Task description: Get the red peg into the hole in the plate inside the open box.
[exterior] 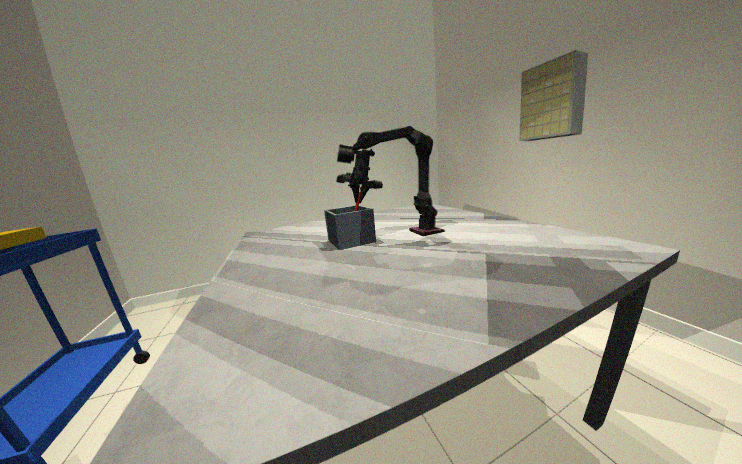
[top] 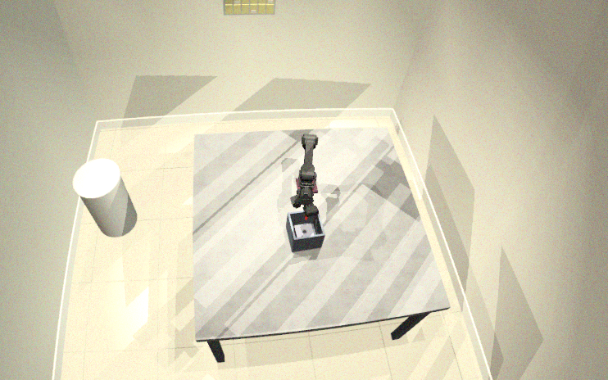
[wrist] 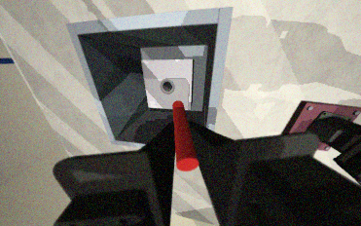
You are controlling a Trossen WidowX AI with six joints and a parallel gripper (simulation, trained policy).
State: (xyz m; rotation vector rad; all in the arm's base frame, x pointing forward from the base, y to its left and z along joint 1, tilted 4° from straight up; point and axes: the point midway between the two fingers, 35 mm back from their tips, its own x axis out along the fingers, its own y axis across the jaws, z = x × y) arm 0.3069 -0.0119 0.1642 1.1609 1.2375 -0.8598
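My gripper tip is 1 cm below the red peg. From my gripper tip the other things lie so: light plate (4 cm ahead, 1 cm to the right, 11 cm below).
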